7 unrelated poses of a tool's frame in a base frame.
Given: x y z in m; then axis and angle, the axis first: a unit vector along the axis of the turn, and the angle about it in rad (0 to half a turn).
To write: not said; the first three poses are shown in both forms.
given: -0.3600, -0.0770, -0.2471, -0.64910, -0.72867, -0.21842, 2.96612
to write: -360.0, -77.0, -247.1, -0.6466, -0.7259, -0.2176, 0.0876
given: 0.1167, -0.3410, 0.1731, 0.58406, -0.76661, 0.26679, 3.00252
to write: 116.7, -341.0, 173.1, 0.5827, -0.7648, 0.2661, 0.0695
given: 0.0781, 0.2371, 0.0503, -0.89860, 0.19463, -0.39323, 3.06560
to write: 78.1, 237.1, 50.3, -0.8980, 0.1945, -0.3929, 0.0380
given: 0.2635, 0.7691, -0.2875, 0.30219, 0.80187, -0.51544, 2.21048
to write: 263.5, 769.1, -287.5, 0.2700, 0.7165, -0.4606, 0.4489
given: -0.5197, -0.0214, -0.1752, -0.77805, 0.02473, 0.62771, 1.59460
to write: -519.7, -21.4, -175.2, -0.5567, 0.0177, 0.4491, 0.6986
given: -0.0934, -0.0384, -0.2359, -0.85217, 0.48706, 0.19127, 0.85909
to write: -93.4, -38.4, -235.9, -0.3549, 0.2028, 0.0797, 0.9092
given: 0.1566, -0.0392, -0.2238, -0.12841, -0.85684, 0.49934, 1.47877
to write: 156.6, -39.2, -223.8, -0.0865, -0.5774, 0.3365, 0.7389
